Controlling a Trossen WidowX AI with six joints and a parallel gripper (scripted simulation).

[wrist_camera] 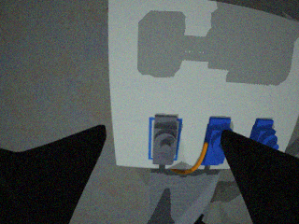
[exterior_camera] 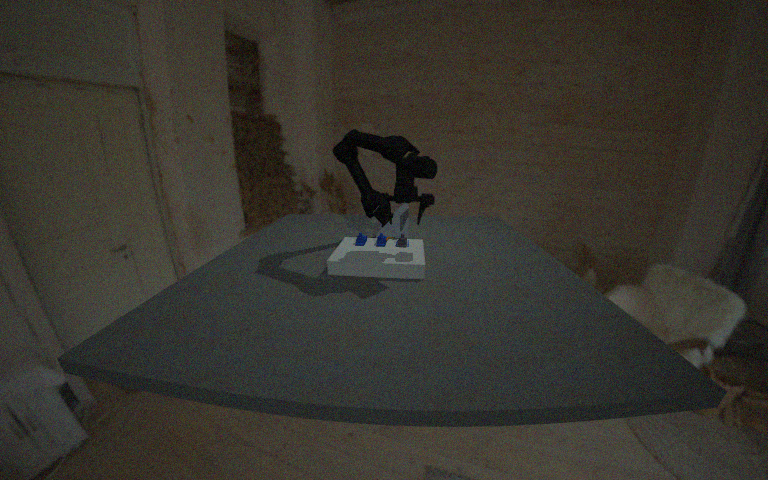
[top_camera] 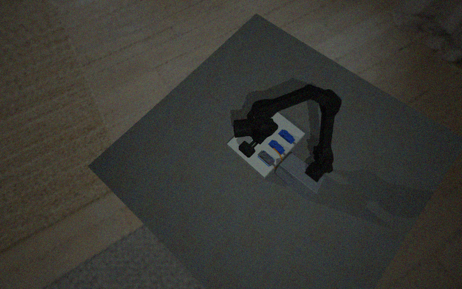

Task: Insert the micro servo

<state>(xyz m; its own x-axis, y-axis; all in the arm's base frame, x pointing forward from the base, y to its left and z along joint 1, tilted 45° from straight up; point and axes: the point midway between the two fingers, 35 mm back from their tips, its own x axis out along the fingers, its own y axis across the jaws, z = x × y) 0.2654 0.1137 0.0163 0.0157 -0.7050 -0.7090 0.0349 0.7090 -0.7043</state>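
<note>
Right now my gripper tip is 110 mm above the white deck, 80 mm to the left of it and 50 mm short of it.
</note>
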